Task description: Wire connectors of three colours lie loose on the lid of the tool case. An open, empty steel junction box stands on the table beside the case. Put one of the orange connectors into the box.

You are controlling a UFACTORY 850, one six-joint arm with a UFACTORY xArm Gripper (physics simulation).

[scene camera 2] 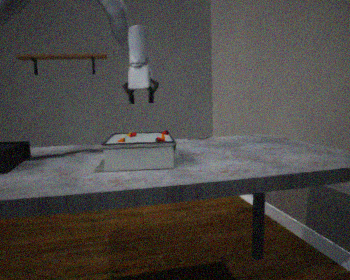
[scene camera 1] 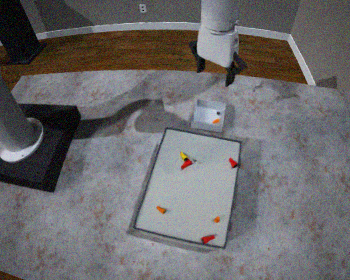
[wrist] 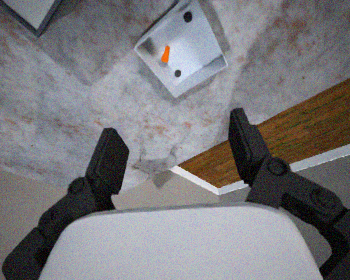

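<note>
An orange connector (scene camera 1: 216, 121) (wrist: 166, 54) lies on the floor of the steel junction box (scene camera 1: 203, 117) (wrist: 192, 47), apart from the fingers. My gripper (scene camera 1: 215, 75) (scene camera 2: 141, 100) (wrist: 173, 131) is open and empty, high above the table behind the box. On the lid of the tool case (scene camera 1: 187, 195) (scene camera 2: 140, 157) lie two more orange connectors, one at the near left (scene camera 1: 161, 209) (scene camera 2: 121, 140) and one at the near right (scene camera 1: 216, 219). The junction box does not show in the scene camera 2 view.
On the lid, a yellow connector (scene camera 1: 183, 156) touches a red connector (scene camera 1: 186, 164). Another red connector (scene camera 1: 233, 163) is at the right edge, and one (scene camera 1: 208, 239) is at the near edge. The arm's black base plate (scene camera 1: 65, 130) is on the left. A wall shelf (scene camera 2: 62, 56) hangs behind.
</note>
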